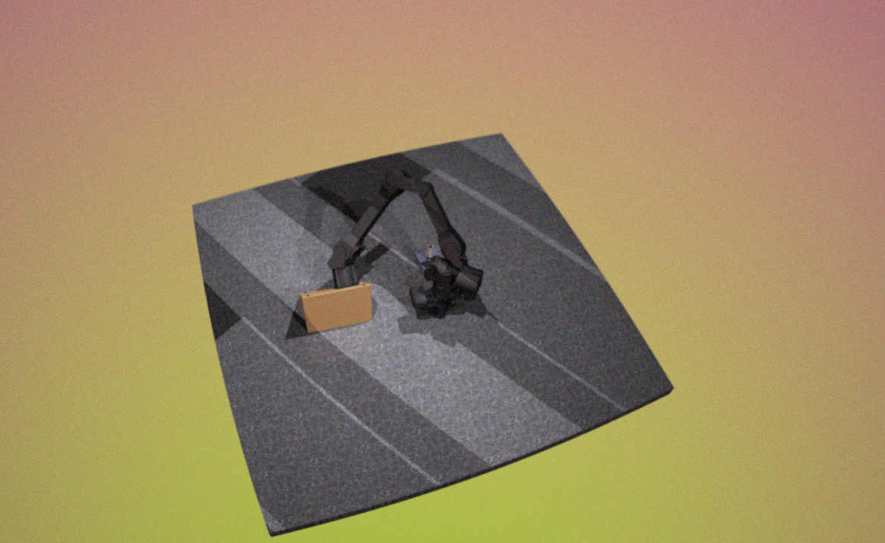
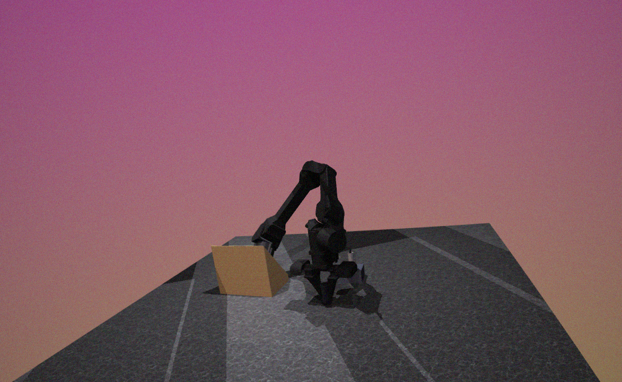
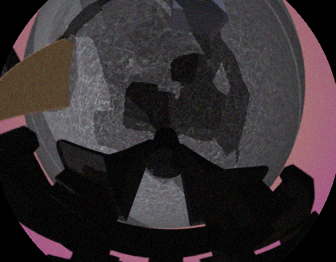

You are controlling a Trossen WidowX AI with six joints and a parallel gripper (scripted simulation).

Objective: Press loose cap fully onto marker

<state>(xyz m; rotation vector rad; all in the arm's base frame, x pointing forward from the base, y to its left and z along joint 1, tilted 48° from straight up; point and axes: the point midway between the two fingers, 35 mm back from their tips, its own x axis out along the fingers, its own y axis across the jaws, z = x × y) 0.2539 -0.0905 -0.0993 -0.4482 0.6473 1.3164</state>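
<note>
Now: the grey holder block 50 mm ahead of my gripper tip, 200 mm to the left of it and 20 mm below it. The rest, counted from my gripper tip: dark marker cap (10 mm above).
</note>
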